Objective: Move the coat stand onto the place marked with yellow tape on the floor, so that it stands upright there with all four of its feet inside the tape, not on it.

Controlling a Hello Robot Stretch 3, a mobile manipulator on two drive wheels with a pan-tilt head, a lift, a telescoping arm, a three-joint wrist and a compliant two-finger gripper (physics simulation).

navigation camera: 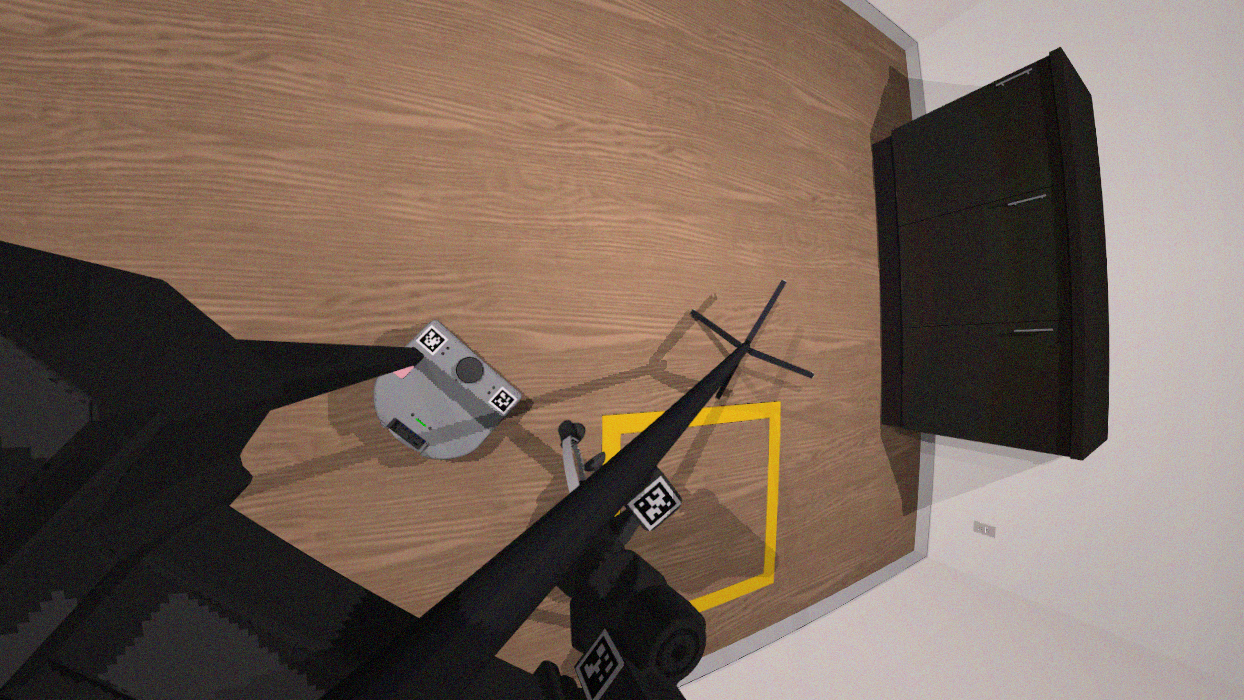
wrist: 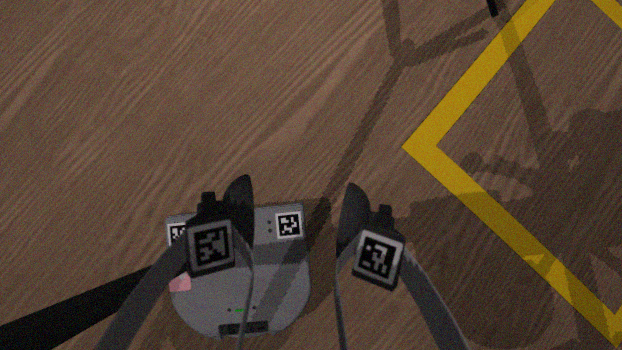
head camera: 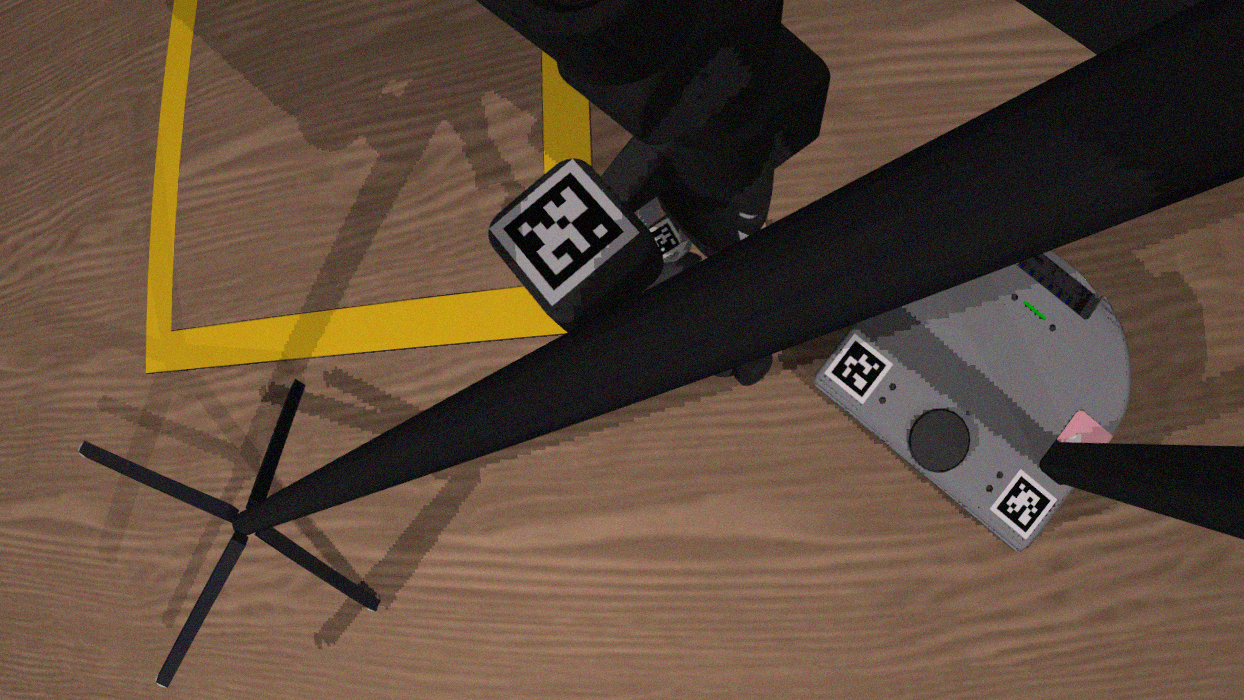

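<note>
The black coat stand stands upright with its four feet on the wooden floor outside the yellow tape. In the head view one foot ends close to the tape's lower edge, near the lower left corner. In the wrist view the tip of one foot shows at the top edge. My gripper is open, with no pole between its fingers. In the head and navigation views the pole passes in front of the gripper and hides part of it; the distance between them is unclear.
My grey base is on the floor beside the taped area. A dark cabinet stands against the wall beyond the coat stand's feet. A pale wall runs behind it, with a socket.
</note>
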